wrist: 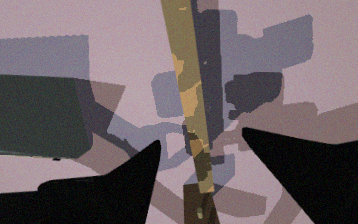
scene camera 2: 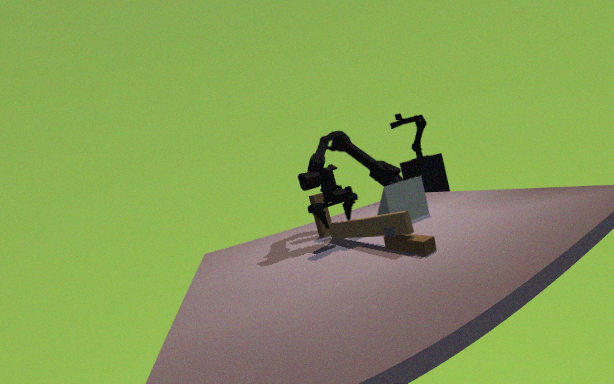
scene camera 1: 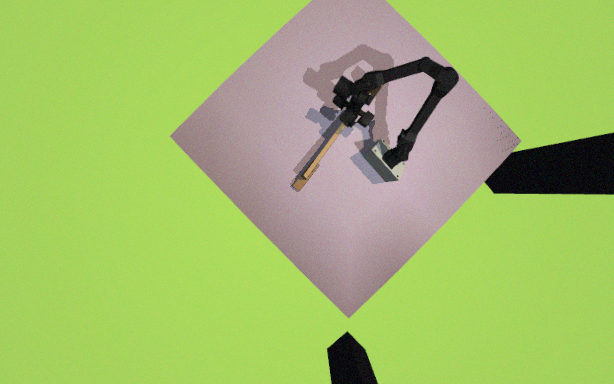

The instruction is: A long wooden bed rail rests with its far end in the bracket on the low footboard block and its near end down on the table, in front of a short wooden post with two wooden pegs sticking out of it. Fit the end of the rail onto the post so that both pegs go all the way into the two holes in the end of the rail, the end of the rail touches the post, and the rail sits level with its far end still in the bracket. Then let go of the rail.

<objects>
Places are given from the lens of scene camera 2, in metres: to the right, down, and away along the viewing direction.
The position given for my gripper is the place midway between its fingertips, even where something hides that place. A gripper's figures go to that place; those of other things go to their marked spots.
my gripper point(scene camera 2: 338, 225): 0.12, 0.12, 1.03
rail point(scene camera 2: 373, 226): 0.20, 0.10, 0.83
footboard block point(scene camera 2: 418, 244): 0.28, 0.13, 0.65
The marked spots on the footboard block and the rail are 0.19 m apart.
</objects>
